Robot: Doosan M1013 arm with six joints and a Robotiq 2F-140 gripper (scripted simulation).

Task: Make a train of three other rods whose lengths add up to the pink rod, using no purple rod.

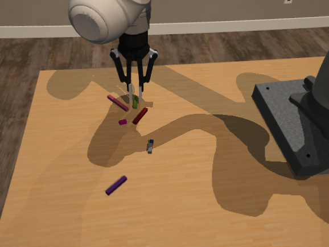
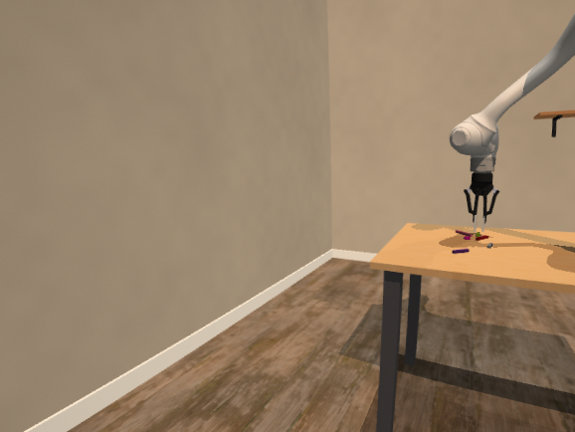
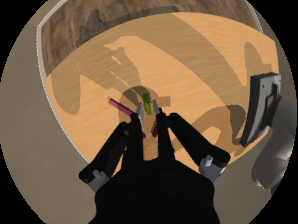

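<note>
Now: hand 50 mm above the lime rod. From my hand the other things lie so: magenta rod 70 mm to the left, 60 mm ahead, 50 mm below; then red rod 60 mm to the left, 50 mm below; then pink rod 50 mm below, 50 mm ahead, 10 mm to the right.
</note>
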